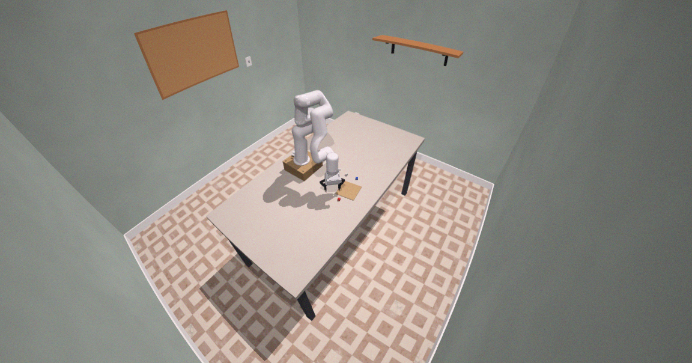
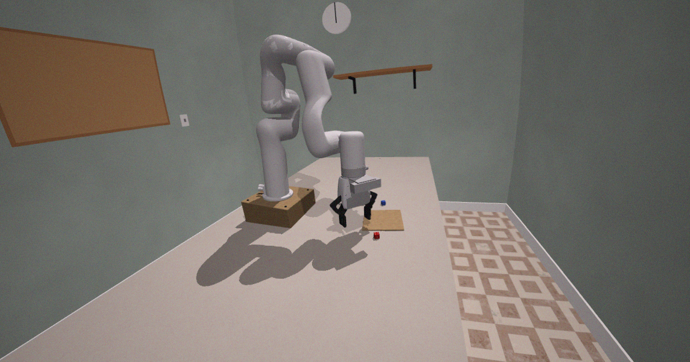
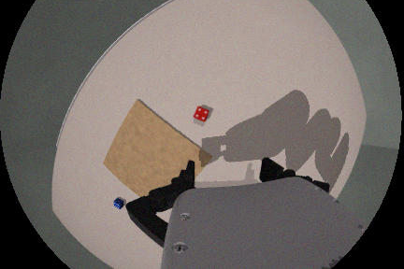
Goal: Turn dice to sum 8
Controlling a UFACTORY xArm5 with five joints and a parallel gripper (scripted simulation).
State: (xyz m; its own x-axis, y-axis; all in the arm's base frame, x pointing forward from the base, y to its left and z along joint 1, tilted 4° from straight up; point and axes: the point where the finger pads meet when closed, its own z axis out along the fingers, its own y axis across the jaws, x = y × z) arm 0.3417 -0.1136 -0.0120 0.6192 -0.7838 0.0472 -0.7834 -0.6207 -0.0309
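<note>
The white die lies 210 mm to the left of my hand and 40 mm below it. From my hand the other things lie so: blue die 200 mm to the left, 80 mm ahead, 40 mm below; tan mat 90 mm ahead, 80 mm to the left, 40 mm below; red die 70 mm ahead, 40 mm below, 30 mm to the right.
</note>
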